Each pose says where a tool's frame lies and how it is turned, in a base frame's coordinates. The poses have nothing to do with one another.
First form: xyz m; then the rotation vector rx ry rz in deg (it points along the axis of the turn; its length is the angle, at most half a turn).
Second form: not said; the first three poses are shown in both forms.
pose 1, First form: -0.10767 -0.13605 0.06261 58.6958 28.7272 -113.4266
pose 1, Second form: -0.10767 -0.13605 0.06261 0.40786 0.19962 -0.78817 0.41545
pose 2, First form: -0.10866 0.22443 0.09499 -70.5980 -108.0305 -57.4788
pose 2, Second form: -0.10866 0.22443 0.09499 -0.47146 -0.72143 -0.38385 0.33155
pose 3, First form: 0.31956 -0.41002 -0.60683 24.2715 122.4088 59.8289
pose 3, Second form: 0.31956 -0.41002 -0.60683 0.16395 0.82684 0.40413 0.35517
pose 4, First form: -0.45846 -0.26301 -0.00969 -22.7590 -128.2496 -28.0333
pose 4, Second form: -0.45846 -0.26301 -0.00969 -0.15679 -0.88353 -0.19312 0.39686
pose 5, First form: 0.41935 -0.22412 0.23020 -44.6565 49.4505 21.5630
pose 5, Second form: 0.41935 -0.22412 0.23020 -0.36589 0.40517 0.17668 0.81899
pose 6, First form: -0.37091 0.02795 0.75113 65.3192 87.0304 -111.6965
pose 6, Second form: -0.37091 0.02795 0.75113 0.40968 0.54585 -0.70055 0.20843
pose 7, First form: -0.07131 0.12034 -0.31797 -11.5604 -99.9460 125.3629
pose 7, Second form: -0.07131 0.12034 -0.31797 -0.07091 -0.61301 0.76891 0.16725
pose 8, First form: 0.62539 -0.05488 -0.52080 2.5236 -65.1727 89.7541
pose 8, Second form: 0.62539 -0.05488 -0.52080 0.01874 -0.48395 0.66649 0.56677
